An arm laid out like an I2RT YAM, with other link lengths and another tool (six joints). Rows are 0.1 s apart.
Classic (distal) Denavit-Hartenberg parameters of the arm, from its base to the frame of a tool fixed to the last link. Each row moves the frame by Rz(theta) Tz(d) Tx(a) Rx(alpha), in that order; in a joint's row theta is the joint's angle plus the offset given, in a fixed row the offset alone. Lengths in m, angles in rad.
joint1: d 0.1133  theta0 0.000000  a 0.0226  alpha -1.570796
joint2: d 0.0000  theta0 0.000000  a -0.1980  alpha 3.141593
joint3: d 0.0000  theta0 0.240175  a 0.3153  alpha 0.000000
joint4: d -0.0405  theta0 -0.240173  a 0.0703  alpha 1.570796
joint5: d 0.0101  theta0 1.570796  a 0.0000  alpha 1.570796
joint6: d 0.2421  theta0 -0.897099  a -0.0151  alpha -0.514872
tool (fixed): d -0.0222  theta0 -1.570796  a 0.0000  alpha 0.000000
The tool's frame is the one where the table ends.
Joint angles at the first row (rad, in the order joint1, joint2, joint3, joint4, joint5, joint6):
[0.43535 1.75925 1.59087 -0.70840 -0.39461 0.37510]
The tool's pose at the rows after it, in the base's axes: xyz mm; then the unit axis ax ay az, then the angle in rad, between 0 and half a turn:
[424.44 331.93 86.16 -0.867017 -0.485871 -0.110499 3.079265]
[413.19 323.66 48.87 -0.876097 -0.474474 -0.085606 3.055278]
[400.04 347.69 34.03 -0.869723 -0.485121 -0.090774 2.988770]
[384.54 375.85 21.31 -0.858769 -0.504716 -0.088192 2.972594]
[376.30 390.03 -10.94 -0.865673 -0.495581 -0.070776 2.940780]
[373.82 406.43 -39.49 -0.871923 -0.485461 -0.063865 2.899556]
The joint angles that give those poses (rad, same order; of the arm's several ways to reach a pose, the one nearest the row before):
[0.40807 1.68322 1.42938 -0.65495 -0.35975 0.39376]
[0.39883 1.66803 1.31364 -0.59837 -0.36778 0.42032]
[0.43340 1.68380 1.25664 -0.50195 -0.41747 0.46580]
[0.49633 1.72904 1.26053 -0.45374 -0.41703 0.48823]
[0.52993 1.79963 1.23828 -0.37164 -0.41309 0.55372]
[0.55725 1.89025 1.23758 -0.26747 -0.41964 0.62262]

